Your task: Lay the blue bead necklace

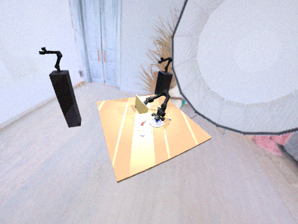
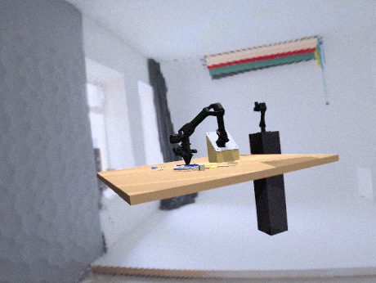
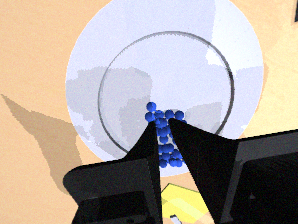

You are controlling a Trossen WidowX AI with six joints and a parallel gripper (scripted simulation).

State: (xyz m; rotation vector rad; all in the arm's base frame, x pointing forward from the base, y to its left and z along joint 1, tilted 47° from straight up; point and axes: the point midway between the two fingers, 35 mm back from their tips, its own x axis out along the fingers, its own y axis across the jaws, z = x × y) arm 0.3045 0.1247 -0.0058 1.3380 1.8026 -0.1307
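Now: gripper tip 10 mm to the left of the round bead board and 10 mm above it. Also, from my gripper tip: yellow flat piece: 150 mm to the left, 130 mm behind, 20 mm below; red-and-grey object: 190 mm to the right, 30 mm behind, 20 mm below; white cylinder: 230 mm to the left.
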